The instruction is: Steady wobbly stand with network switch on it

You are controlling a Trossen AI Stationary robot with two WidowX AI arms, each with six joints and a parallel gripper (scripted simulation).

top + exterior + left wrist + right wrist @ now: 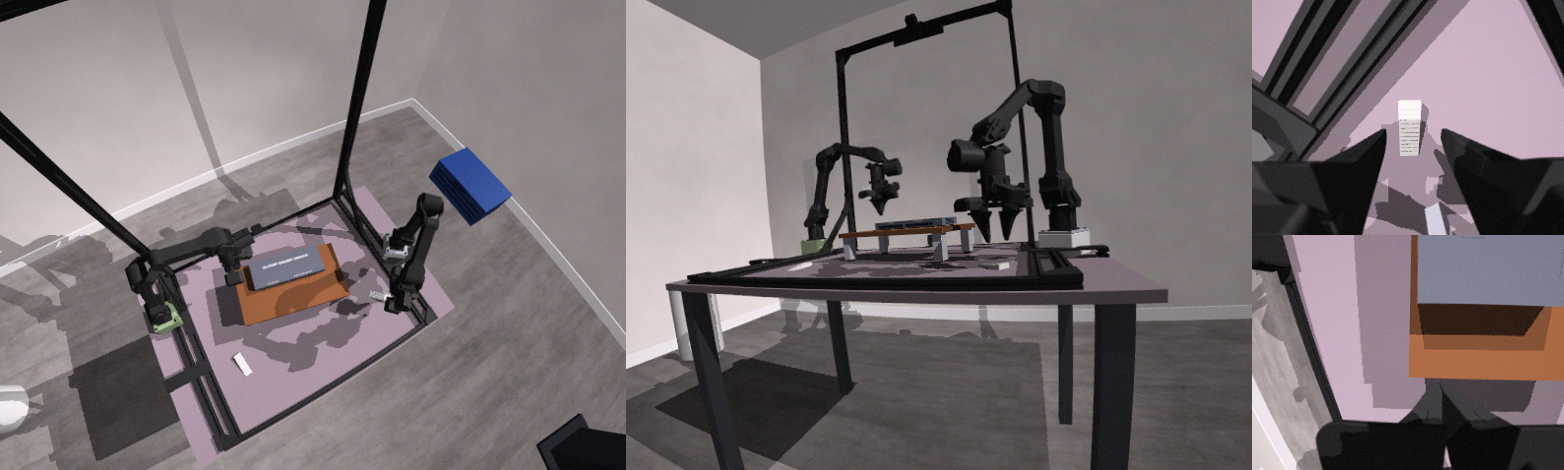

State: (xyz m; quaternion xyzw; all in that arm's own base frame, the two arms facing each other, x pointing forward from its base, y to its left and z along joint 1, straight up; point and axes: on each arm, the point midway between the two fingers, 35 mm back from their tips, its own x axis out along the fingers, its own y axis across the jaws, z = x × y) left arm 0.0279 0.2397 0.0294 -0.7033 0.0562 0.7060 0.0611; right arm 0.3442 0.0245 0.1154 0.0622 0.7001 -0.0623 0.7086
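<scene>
The white wedge lies 90 mm below my left hand, 20 mm to the right of it and 20 mm behind it. The rest, counted from my left hand: stand: 380 mm to the right, 180 mm behind, 50 mm below; grey network switch: 370 mm to the right, 230 mm behind, 20 mm above.
</scene>
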